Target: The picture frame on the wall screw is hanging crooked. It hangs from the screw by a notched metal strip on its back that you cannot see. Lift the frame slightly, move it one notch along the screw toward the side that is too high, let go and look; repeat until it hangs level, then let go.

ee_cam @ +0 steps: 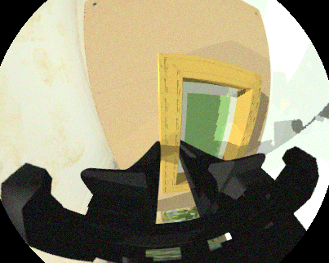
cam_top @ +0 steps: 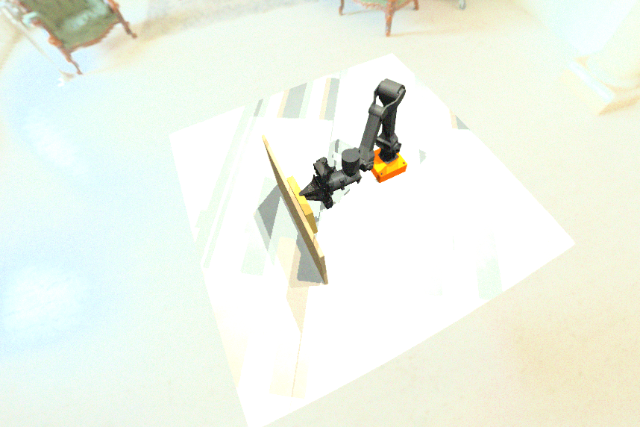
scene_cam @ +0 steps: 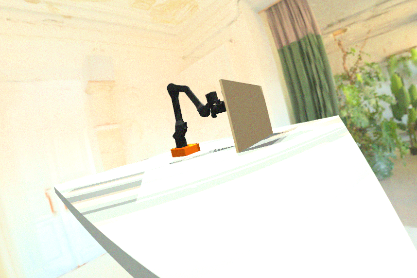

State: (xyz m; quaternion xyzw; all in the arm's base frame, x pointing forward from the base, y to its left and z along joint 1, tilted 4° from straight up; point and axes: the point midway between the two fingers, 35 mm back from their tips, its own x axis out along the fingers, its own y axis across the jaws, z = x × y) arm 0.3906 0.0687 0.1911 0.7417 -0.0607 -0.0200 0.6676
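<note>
The gold picture frame lies 5 cm below my gripper tip and 1 cm ahead of it. From my gripper tip the other things lie so: tan wall panel: 7 cm below, 2 cm ahead.
</note>
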